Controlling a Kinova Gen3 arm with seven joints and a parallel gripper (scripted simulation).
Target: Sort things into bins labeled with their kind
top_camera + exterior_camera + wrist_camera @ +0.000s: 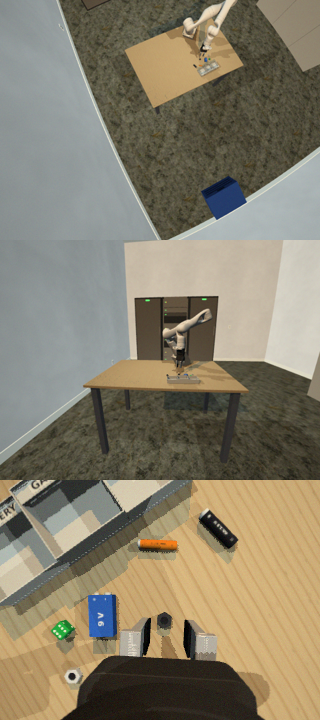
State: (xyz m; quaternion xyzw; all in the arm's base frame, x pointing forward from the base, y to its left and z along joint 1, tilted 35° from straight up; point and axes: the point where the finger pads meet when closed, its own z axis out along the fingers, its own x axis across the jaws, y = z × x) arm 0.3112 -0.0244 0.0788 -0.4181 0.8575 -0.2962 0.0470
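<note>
The black part lies 8 cm below my hand. The rest, counted from my hand: black cylinder 11 cm to the right, 8 cm below, 4 cm ahead; then blue 9V battery 8 cm below, 6 cm ahead, 4 cm to the left; then orange battery 8 cm below, 7 cm ahead, 5 cm to the right.
</note>
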